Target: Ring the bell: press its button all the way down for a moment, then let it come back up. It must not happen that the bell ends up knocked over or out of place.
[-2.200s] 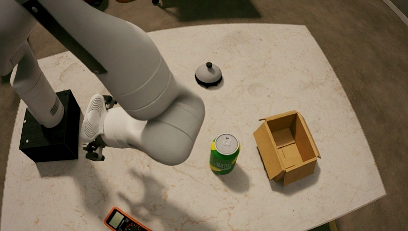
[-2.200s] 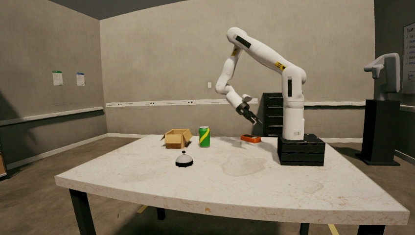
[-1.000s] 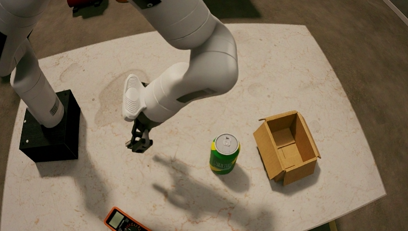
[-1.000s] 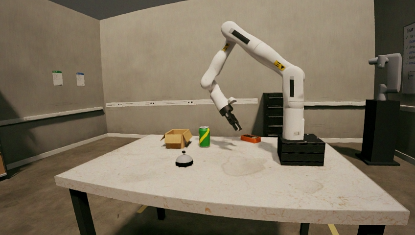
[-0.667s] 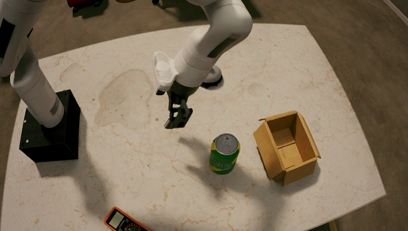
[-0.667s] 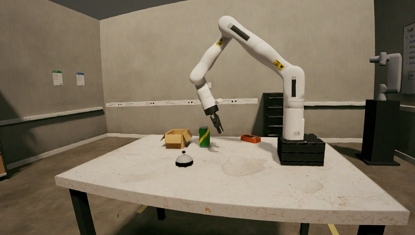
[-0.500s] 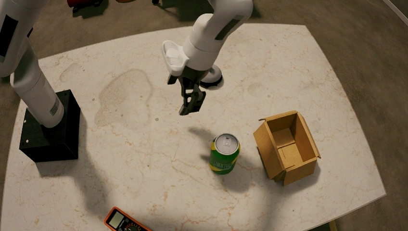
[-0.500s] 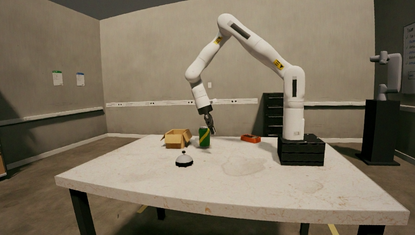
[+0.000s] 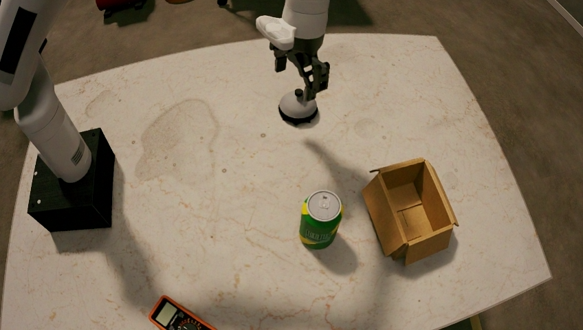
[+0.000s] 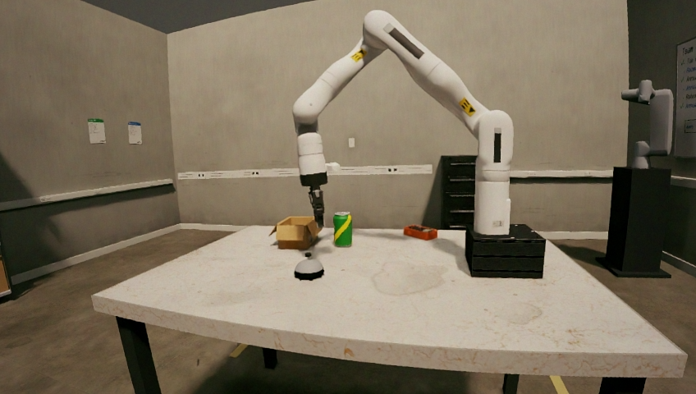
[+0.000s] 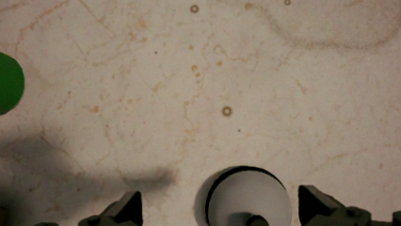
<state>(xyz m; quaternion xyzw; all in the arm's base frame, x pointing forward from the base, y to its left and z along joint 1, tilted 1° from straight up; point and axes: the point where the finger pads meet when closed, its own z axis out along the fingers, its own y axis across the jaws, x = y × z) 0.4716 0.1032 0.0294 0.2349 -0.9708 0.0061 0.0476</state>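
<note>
Now: hand 90 mm above the black button, 50 mm to the right of it and 20 mm short of it. Also, from my hand: bell (100 mm below, 50 mm to the left, 20 mm ahead); then cardboard box (240 mm to the right, 190 mm ahead, 100 mm below).
</note>
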